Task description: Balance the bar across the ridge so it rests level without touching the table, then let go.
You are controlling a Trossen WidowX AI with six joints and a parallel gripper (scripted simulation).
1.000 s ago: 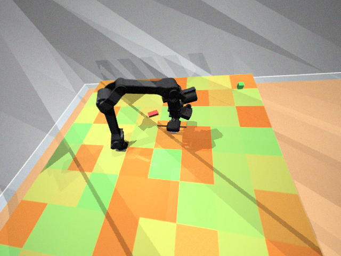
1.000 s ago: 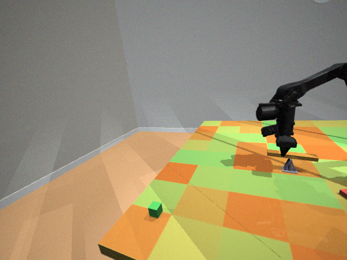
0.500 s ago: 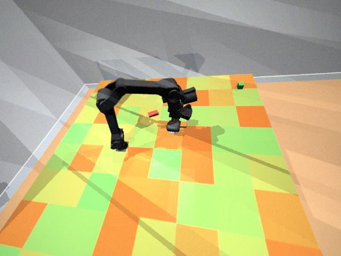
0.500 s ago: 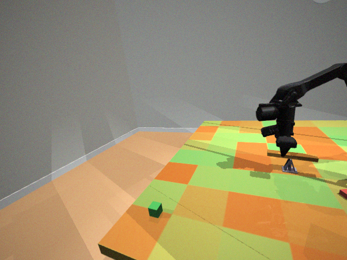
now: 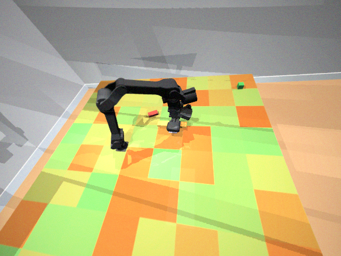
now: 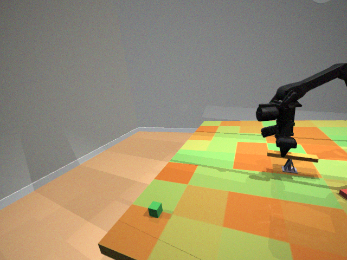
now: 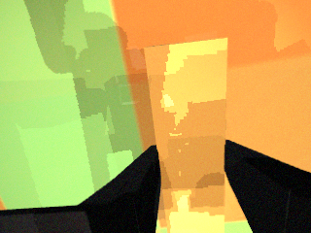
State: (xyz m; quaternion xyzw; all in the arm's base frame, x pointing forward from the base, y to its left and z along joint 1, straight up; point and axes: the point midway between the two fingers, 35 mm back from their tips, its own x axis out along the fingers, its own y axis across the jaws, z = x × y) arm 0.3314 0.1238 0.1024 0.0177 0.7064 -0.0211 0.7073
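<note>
The orange bar is 3 cm behind my gripper tip. The rest, counted from my gripper tip: red block: 18 cm behind, 13 cm to the left, 6 cm below; green cube: 41 cm ahead, 38 cm to the left, 5 cm below.
</note>
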